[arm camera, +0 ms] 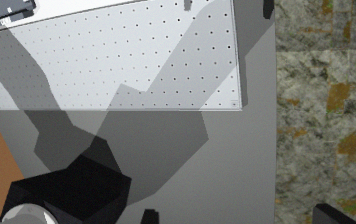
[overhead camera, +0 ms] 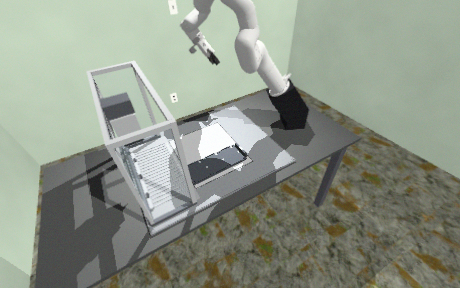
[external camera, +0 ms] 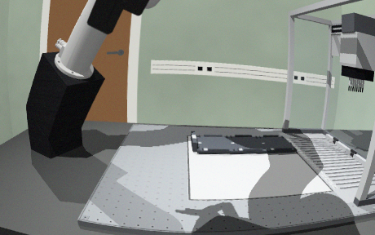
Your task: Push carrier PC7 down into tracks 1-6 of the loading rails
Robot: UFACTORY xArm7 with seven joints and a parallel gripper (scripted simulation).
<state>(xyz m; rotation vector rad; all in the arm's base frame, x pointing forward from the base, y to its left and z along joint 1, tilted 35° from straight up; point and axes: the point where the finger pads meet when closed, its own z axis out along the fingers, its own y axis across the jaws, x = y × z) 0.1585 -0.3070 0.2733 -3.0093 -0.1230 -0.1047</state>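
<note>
Now: the carrier PC7 25 cm ahead of my hand, 50 cm to the left of it and 31 cm below it. Also, from my hand: pipetting head: 59 cm ahead, 41 cm to the left, 2 cm above; frame post: 47 cm ahead, 12 cm to the left, 8 cm below.
</note>
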